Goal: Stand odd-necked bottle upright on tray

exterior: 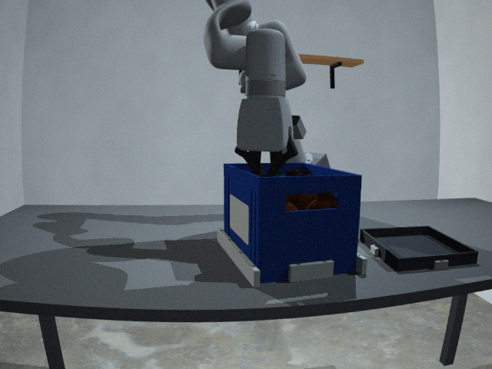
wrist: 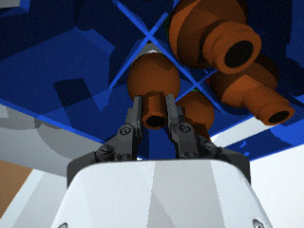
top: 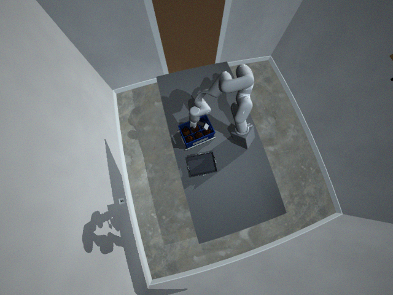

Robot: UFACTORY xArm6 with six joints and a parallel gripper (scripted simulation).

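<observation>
The bottle is 70 mm below my hand. Round my hand: blue crate (70 mm below, 40 mm to the left, 10 mm behind); dark tray (330 mm to the left, 150 mm below, 10 mm ahead).
</observation>
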